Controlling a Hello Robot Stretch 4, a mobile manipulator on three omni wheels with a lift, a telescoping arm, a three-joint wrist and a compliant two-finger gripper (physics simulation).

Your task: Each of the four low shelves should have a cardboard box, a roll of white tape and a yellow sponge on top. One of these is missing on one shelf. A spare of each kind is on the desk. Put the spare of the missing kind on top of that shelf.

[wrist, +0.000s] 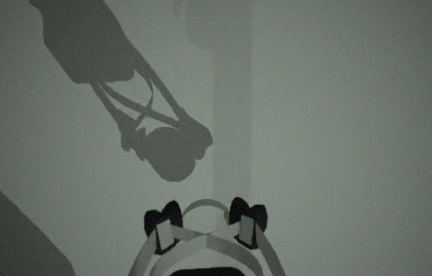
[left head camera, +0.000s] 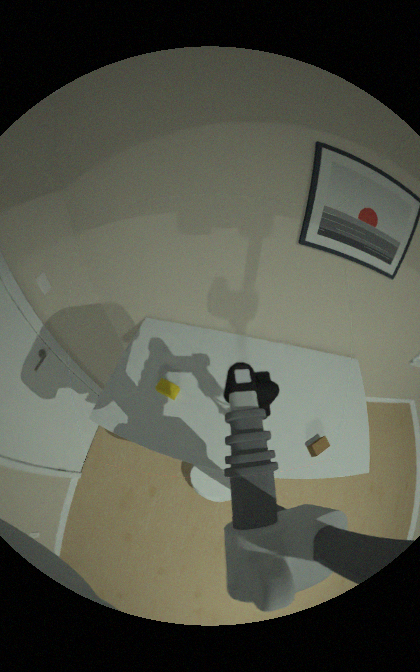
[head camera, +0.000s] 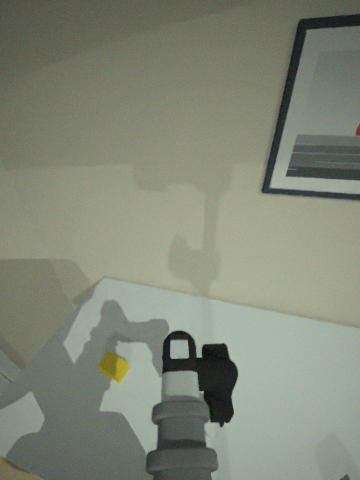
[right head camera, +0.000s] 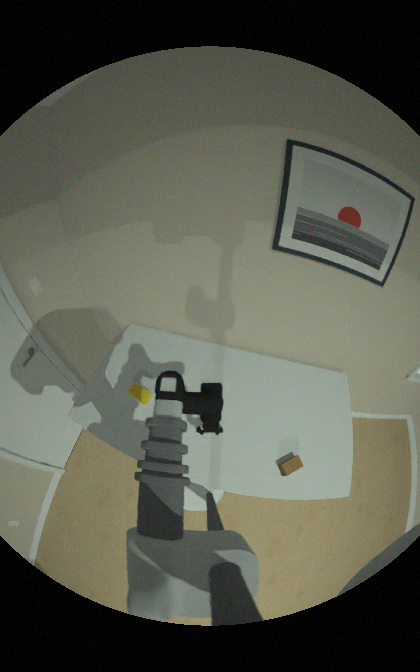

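Pixels of known places: gripper, fingertip midpoint: [wrist: 206, 214]; robot's base at its link origin: [right head camera: 195, 483].
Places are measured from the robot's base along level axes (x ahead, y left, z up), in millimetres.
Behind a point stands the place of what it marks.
My gripper [head camera: 221, 423] [right head camera: 209, 430] {x 267, y -88, z 786 mm} [wrist: 206, 214] {x 267, y -88, z 786 mm} is shut on the roll of white tape [wrist: 206, 202] {x 281, y -89, z 801 mm}, whose pale curved edge shows between the two black fingertips in the wrist view. The tape is held above the white desk [head camera: 280, 380] {x 394, y -388, z 692 mm} [left head camera: 325, 390] [right head camera: 300, 400] {x 415, y -572, z 692 mm} [wrist: 350, 150] {x 316, y -279, z 692 mm}; its round shadow lies apart from it on the desk top. The yellow sponge [head camera: 114, 366] {x 444, y 249, z 737 mm} [left head camera: 168, 389] [right head camera: 140, 393] {x 443, y 243, z 737 mm} lies on the desk left of the gripper. The small brown cardboard box [left head camera: 318, 446] [right head camera: 290, 465] {x 89, y -430, z 742 mm} lies on the desk's right part, near the front edge. The low shelves do not show.
A round white seat [left head camera: 212, 485] [right head camera: 200, 501] {x -125, y -43, z 187 mm} stands at the desk's front edge, partly hidden by the arm. The wall with a framed picture [head camera: 325, 110] {x 728, y -436, z 1559 mm} [left head camera: 360, 190] [right head camera: 345, 185] {x 700, y -536, z 1636 mm} rises behind the desk. A pale door [left head camera: 30, 415] [right head camera: 25, 415] {x 165, y 1141, z 643 mm} is at the left.
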